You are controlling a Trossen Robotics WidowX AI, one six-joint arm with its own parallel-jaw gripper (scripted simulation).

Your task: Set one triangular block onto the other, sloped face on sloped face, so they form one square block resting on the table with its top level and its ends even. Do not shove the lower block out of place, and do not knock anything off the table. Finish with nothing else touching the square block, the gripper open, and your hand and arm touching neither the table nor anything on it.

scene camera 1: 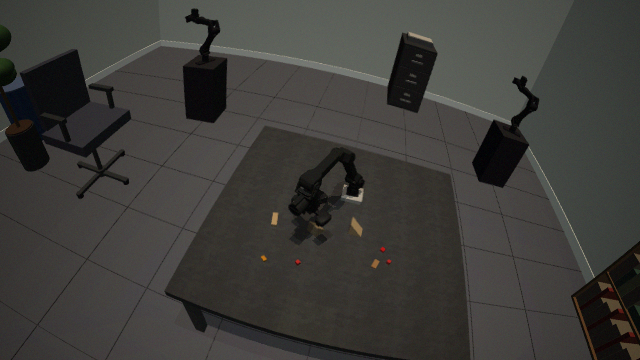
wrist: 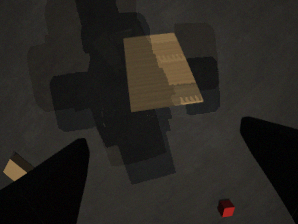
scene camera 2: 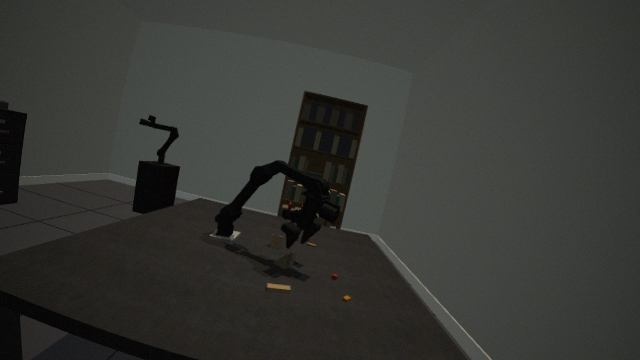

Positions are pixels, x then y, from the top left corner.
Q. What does my gripper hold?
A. Nothing.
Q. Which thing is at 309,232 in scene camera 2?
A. My gripper.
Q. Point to a tan triangular block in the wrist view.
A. At 159,76
